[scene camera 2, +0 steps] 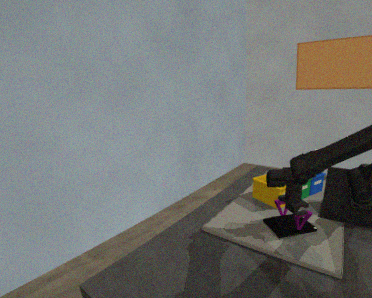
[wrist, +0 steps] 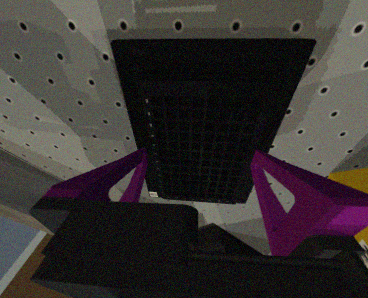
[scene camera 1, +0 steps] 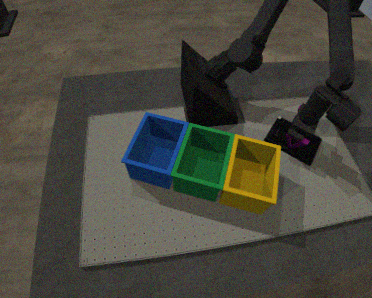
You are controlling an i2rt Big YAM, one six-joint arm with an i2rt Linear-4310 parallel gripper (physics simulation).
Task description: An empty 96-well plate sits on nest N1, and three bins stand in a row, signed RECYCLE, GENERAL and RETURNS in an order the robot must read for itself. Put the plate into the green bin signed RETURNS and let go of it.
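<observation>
The black 96-well plate sits on the dark nest; black on black, its edges are hard to make out. My gripper is open, its magenta fingers on either side of the plate, toward the plate's lower end in the wrist view. Nothing is held. The green bin stands between the blue bin and the yellow bin. All three look empty in scene camera 1. White signs show on the green and blue bins but are too small to read.
The bins stand touching in a row on the pale perforated board, the yellow one nearest the nest. A large dark angular block stands behind the bins, joined to a dark jointed link. An orange panel is on the wall.
</observation>
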